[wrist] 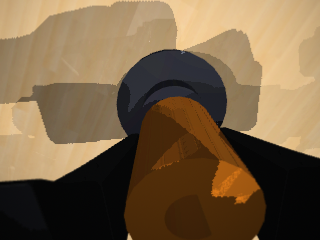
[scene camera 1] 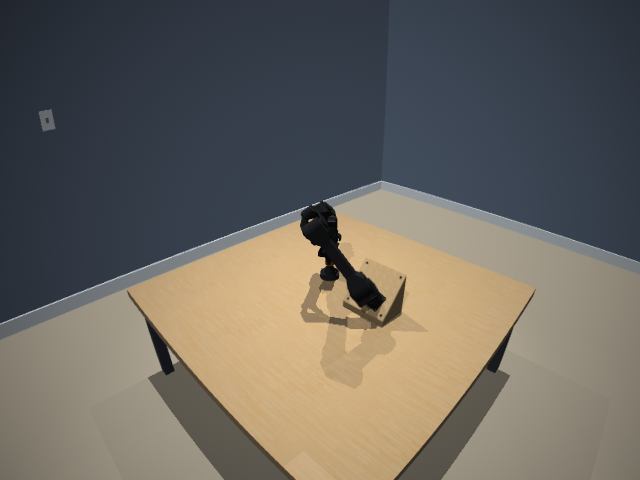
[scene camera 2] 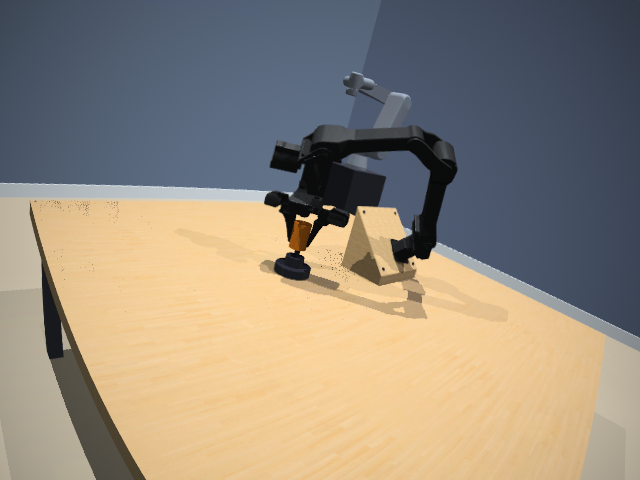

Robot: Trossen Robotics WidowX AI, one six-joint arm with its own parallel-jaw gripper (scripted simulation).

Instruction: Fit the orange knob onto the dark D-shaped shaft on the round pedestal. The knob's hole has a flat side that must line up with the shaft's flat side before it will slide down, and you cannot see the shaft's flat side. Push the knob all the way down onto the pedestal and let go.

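Scene camera 2: my gripper (scene camera 2: 298, 244) and a dark round pedestal (scene camera 2: 292, 267). Wrist view: an orange knob (wrist: 185, 172), held by my gripper (wrist: 178, 138); the pedestal (wrist: 167, 73) is visible here as well.
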